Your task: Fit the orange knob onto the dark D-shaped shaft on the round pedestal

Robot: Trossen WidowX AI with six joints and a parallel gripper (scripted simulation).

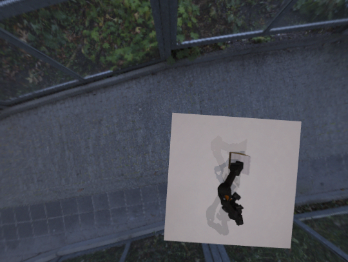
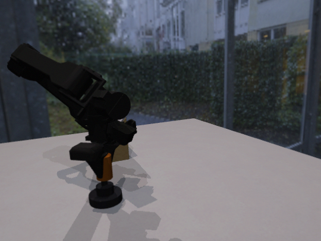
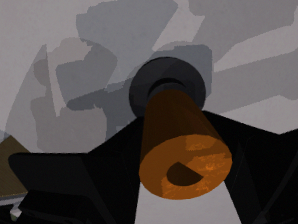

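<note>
My gripper tip is 20 mm below the orange knob. Also, from my gripper tip: dark round pedestal (40 mm below).
</note>
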